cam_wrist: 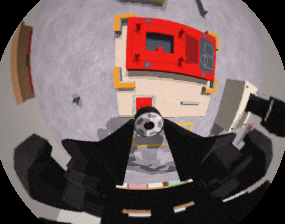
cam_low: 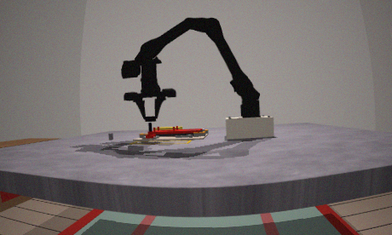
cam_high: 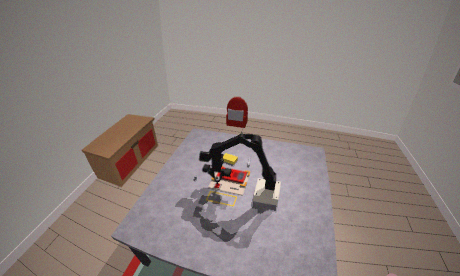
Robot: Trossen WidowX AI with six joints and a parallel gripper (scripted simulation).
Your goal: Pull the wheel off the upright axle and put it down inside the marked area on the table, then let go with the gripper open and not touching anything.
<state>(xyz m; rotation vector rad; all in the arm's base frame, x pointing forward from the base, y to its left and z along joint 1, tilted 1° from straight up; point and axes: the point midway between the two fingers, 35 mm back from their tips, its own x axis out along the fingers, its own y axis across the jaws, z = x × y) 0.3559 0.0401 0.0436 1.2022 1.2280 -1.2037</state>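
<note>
My gripper tip is 40 mm above the upright axle. The rest, counted from my gripper tip: beige base plate (100 mm to the right, 60 mm below, 50 mm behind); then wheel (right at my gripper tip); then small grey block (280 mm to the left, 70 mm below, 40 mm behind).
</note>
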